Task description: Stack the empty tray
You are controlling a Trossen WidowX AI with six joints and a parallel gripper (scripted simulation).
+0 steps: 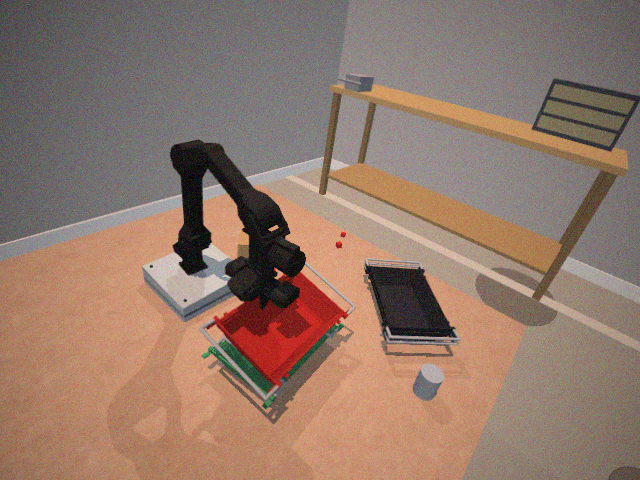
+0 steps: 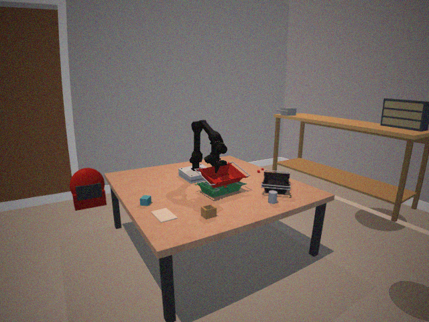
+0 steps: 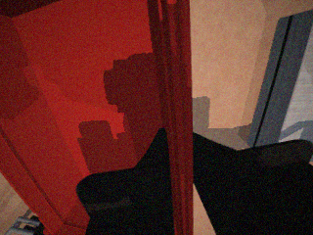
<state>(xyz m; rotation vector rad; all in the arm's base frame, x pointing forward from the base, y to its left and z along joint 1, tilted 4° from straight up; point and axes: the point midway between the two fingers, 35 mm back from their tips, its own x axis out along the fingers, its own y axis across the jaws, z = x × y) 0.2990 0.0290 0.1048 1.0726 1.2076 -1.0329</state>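
My gripper tip is now 80 mm short of the red tray, 20 mm to the right of it and 10 mm below it. Round my gripper tip: grey cylinder: 370 mm ahead, 230 mm to the left, 80 mm below; tan box: 360 mm behind, 220 mm to the left, 90 mm below; teal cube: 520 mm to the right, 100 mm below, 70 mm ahead.
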